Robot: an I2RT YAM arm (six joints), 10 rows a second.
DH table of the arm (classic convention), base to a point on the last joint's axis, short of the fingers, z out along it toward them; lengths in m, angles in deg. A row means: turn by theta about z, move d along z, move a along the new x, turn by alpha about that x. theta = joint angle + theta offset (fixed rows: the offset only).
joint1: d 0.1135; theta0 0; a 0.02; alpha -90
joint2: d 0; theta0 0; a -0.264; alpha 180
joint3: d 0; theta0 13.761; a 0.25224; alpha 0
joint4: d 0; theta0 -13.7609; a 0.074; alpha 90
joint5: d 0; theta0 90; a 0; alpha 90
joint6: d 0.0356; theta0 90; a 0; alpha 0
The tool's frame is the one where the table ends.
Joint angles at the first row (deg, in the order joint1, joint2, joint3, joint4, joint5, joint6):
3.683, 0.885, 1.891, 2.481, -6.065, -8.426
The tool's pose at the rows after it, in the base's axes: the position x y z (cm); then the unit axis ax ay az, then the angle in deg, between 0 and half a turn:
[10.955 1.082 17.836 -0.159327 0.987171 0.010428 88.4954]
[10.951 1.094 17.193 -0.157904 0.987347 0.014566 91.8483]
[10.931 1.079 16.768 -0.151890 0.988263 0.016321 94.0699]
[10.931 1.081 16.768 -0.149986 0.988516 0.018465 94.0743]
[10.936 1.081 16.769 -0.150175 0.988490 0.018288 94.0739]
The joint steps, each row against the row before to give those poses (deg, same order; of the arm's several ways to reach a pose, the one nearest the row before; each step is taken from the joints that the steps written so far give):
-0.001, -0.761, -1.442, -1.287, -0.001, 0.000
0.001, -0.002, -0.001, -3.366, -0.196, 0.000
-0.001, -0.003, 0.000, -2.233, 0.217, 0.262
0.004, 0.003, 0.000, 0.002, -0.017, 0.241
-0.002, 0.045, -0.001, 0.047, -0.002, -0.022

